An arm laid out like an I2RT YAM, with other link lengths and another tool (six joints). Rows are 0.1 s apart.
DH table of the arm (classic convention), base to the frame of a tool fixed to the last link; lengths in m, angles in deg. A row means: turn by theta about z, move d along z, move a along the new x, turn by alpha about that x. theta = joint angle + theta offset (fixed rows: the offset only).
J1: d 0.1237  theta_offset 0  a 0.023  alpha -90
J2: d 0  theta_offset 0  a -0.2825  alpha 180
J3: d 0  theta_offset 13.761  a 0.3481  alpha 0
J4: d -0.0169  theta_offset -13.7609  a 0.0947  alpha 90
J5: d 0.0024  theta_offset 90  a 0  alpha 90
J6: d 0.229  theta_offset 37  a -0.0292  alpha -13
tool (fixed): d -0.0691  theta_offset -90  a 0  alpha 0
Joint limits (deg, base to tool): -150..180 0..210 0..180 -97..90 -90..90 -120..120
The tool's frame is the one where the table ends.
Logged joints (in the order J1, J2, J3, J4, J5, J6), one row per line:
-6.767, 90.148, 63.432, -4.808, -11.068, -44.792
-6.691, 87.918, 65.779, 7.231, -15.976, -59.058
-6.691, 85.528, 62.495, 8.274, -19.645, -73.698
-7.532, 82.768, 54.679, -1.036, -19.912, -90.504
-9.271, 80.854, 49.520, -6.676, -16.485, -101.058
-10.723, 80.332, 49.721, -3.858, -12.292, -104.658
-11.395, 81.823, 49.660, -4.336, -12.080, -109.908
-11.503, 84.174, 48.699, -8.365, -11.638, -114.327
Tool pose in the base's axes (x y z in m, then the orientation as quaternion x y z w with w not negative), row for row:
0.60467, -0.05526, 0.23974, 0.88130, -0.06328, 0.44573, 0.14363
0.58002, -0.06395, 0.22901, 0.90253, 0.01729, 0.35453, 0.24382
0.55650, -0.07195, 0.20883, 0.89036, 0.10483, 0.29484, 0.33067
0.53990, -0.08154, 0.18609, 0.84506, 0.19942, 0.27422, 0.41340
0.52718, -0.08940, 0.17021, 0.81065, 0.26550, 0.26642, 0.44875
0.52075, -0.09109, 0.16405, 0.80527, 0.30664, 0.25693, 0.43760
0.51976, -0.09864, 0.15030, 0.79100, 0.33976, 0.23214, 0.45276
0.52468, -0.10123, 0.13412, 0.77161, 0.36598, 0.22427, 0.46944
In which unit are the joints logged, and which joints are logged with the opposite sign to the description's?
The joints are logged in degrees. Opposite sign: J4, J5.
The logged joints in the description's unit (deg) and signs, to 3 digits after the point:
-6.767, 90.148, 63.432, 4.808, 11.068, -44.792
-6.691, 87.918, 65.779, -7.231, 15.976, -59.058
-6.691, 85.528, 62.495, -8.274, 19.645, -73.698
-7.532, 82.768, 54.679, 1.036, 19.912, -90.504
-9.271, 80.854, 49.520, 6.676, 16.485, -101.058
-10.723, 80.332, 49.721, 3.858, 12.292, -104.658
-11.395, 81.823, 49.660, 4.336, 12.080, -109.908
-11.503, 84.174, 48.699, 8.365, 11.638, -114.327

